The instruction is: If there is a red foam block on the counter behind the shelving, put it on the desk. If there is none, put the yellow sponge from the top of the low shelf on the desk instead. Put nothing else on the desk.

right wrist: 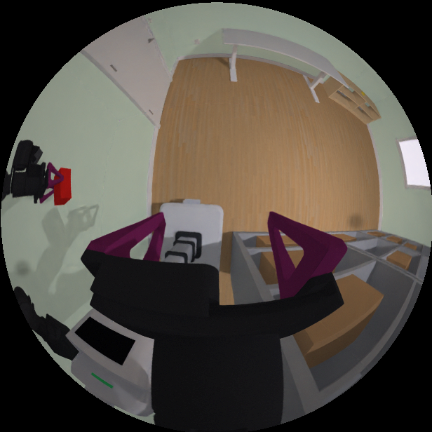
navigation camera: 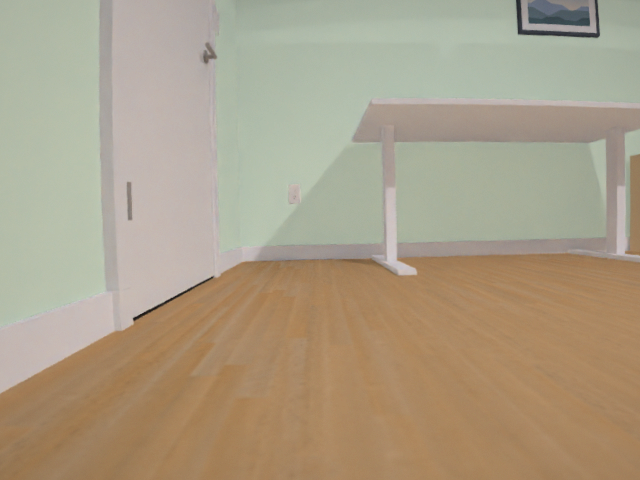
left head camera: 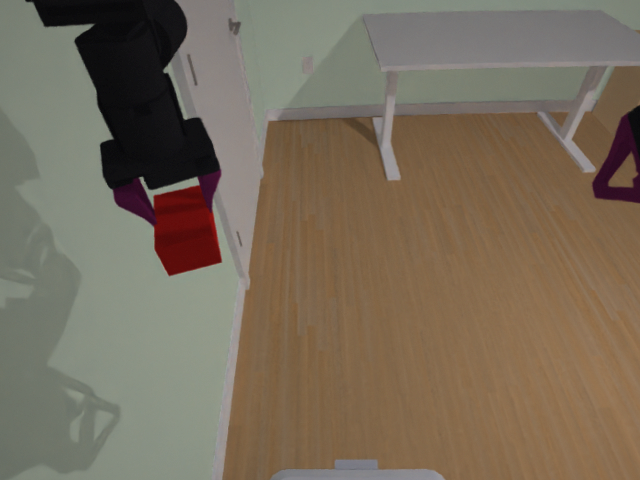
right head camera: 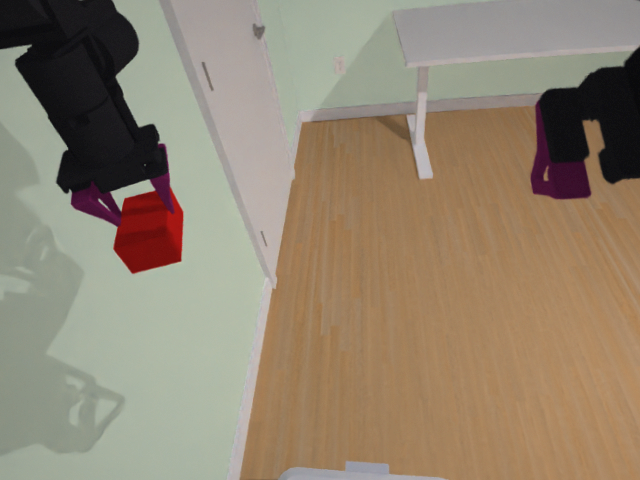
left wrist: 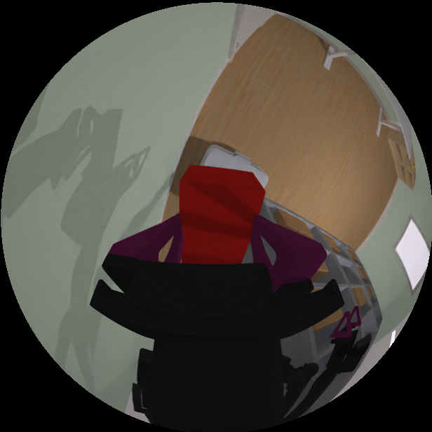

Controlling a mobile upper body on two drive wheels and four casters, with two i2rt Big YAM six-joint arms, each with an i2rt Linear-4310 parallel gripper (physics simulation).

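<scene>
My left gripper is shut on the red foam block and holds it in the air beside the green wall. My right gripper is open and empty; part of it shows at the right edge of both head views. The white desk stands across the floor by the far wall, and its visible top is bare. A small yellow thing, likely the sponge, lies on the low wooden shelf. The counter does not show clearly.
Grey shelving with brown boxes stands close at the right in the right wrist view. A white door is in the wall on the left. The robot's white base shows below the right gripper.
</scene>
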